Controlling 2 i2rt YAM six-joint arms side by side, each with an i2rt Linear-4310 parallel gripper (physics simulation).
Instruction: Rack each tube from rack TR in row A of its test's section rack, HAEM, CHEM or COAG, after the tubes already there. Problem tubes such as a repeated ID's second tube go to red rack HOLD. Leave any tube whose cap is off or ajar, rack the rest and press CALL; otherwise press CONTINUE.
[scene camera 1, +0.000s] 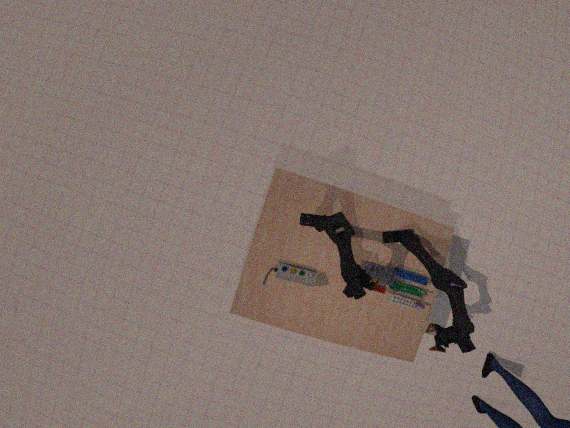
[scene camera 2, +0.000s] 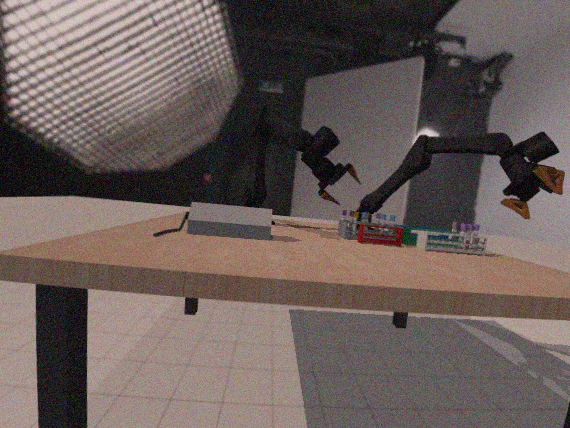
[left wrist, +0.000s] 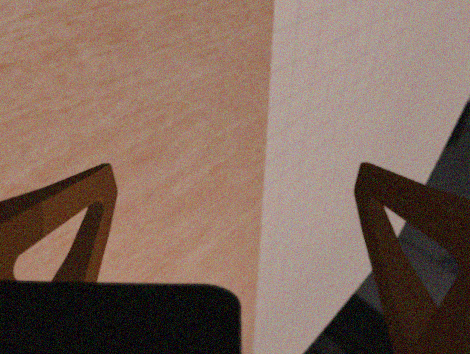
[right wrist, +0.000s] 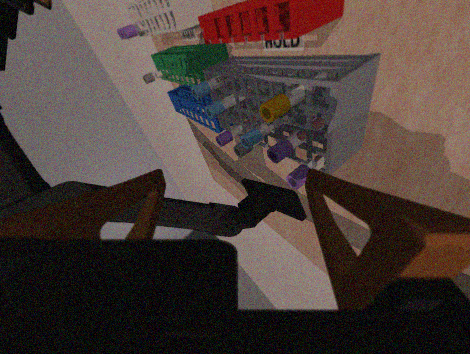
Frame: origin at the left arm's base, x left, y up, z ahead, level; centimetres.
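Where they show: left gripper, between the fingertips: (scene camera 1: 427, 340) (scene camera 2: 542, 207) (left wrist: 235, 176); right gripper, between the fingertips: (scene camera 1: 370, 276) (scene camera 2: 350, 194) (right wrist: 235, 177); left arm's base, origin of its link: (scene camera 1: 397, 236) (right wrist: 270, 195); right arm's base, origin of its link: (scene camera 1: 317, 220).
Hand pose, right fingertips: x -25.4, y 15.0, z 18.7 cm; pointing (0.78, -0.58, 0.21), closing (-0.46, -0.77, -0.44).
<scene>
Each offset is from my right fingertips to the top centre of the thing. "pt": to the spot under its first point. Level surfaces: height alone.
Grey rack TR @[dx +9.0, dy -9.2, dz +1.6 cm] (right wrist: 357, 100) (scene camera 2: 346, 230) holds several upright tubes: one yellow cap @[dx +1.8, dy -5.5, dz +2.2 cm] (right wrist: 275, 108), purple caps, light-blue caps and a grey cap @[dx +10.2, dy -5.5, dz -1.4 cm] (right wrist: 243, 148). Whether each cap is seated cannot be told. Red rack HOLD (right wrist: 320, 15) (scene camera 2: 380, 243) shows no tube in the right wrist view. The green rack @[dx +27.2, dy -9.2, dz +13.4 cm] (right wrist: 172, 61) has a grey-capped tube; the blue rack @[pt dx +39.1, dy -10.4, dz +9.9 cm] (right wrist: 176, 100) and the white rack @[dx +25.3, dy -9.2, dz +21.0 cm] (scene camera 1: 407, 301), with purple-capped tubes, stand nearby; their labels are unreadable. My right gripper (scene camera 2: 349, 193) is open and empty above rack TR. My left gripper (left wrist: 235, 176) (scene camera 2: 545, 205) is open and empty, high at the table edge.
A grey button box @[dx -39.0, dy -6.6, dz -2.3 cm] (scene camera 1: 315, 277) (scene camera 2: 230, 230) with blue, yellow, green and white buttons and a cable @[pt dx -56.1, dy -14.2, dz -2.1 cm] (scene camera 1: 267, 276) lies on the table @[dy -14.9 cm] (scene camera 1: 290, 320), away from the racks. Its button labels are unreadable. A person's legs (scene camera 1: 522, 390) show beyond the table at the lower right.
</scene>
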